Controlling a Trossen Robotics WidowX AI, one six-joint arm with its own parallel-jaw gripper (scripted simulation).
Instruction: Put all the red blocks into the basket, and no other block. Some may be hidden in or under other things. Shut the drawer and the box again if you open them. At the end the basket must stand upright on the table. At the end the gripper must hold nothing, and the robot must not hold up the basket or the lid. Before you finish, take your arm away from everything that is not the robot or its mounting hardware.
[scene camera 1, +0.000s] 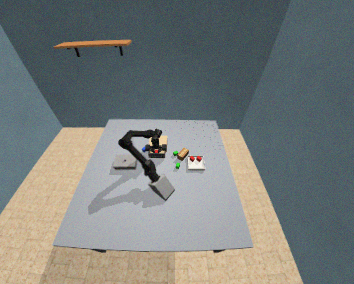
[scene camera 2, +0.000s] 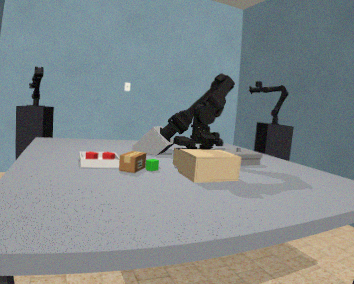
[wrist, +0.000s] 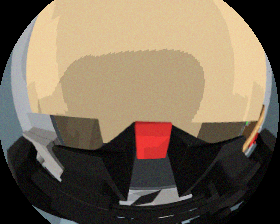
I see my gripper (scene camera 2: 196, 163), a red block (wrist: 152, 138) and a grey box lid (wrist: 44, 146).
My gripper shows as well in the wrist view (wrist: 149, 125).
